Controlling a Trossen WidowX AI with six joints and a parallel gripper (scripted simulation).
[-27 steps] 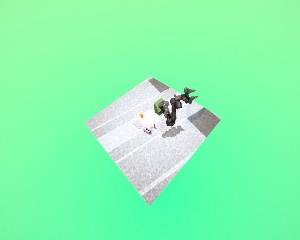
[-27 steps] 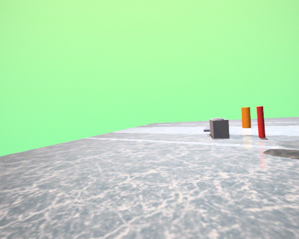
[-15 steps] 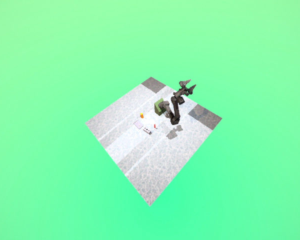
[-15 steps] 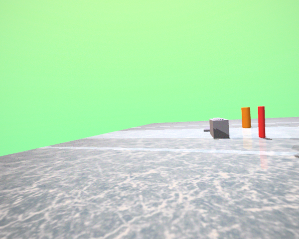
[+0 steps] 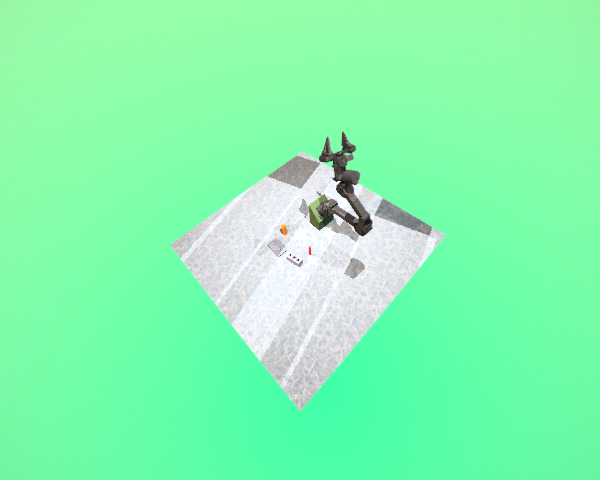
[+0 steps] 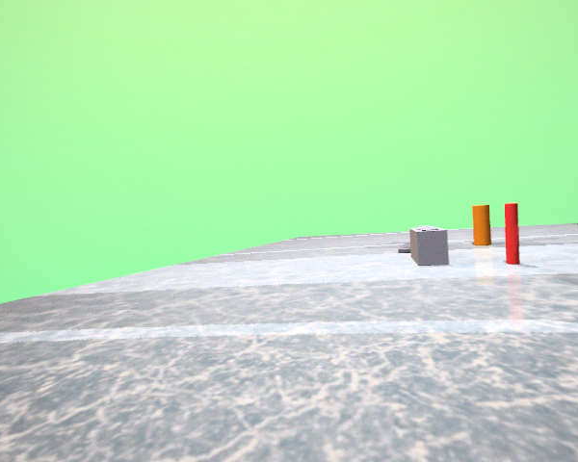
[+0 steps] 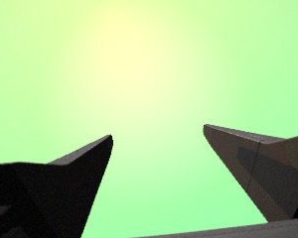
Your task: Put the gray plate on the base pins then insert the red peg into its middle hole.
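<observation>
The gray plate is 63 cm below my gripper tip, 37 cm ahead of it and 1 cm to the left of it. The rest, counted from my gripper tip: orange cylinder: 63 cm below, 26 cm ahead, 18 cm to the right; red peg: 63 cm below, 27 cm ahead, 5 cm to the left.
</observation>
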